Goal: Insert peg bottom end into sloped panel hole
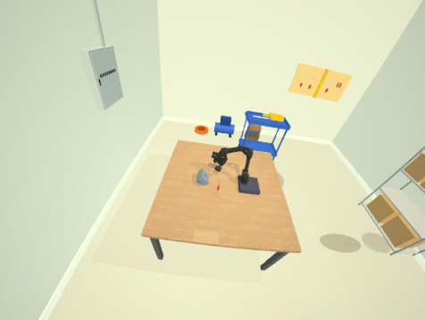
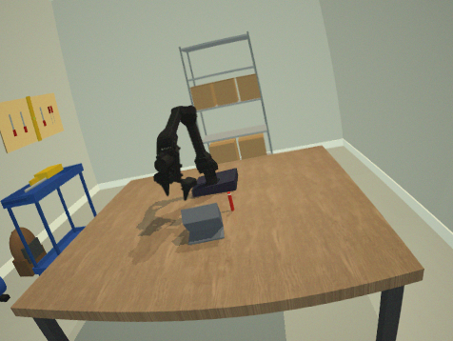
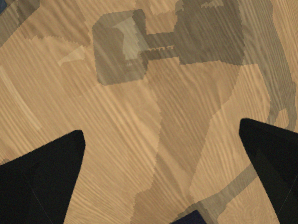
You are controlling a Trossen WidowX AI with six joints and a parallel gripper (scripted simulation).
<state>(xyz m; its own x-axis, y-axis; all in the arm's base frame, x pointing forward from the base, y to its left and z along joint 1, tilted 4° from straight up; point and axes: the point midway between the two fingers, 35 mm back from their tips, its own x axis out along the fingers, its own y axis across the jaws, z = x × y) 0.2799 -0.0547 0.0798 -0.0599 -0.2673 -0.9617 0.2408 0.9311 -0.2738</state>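
Right now the red peg is 22 cm to the left of my gripper tip, 3 cm below it and 3 cm behind it. From my gripper tip the other things lie so: grey sloped panel: 16 cm to the left, 14 cm ahead, 3 cm below.
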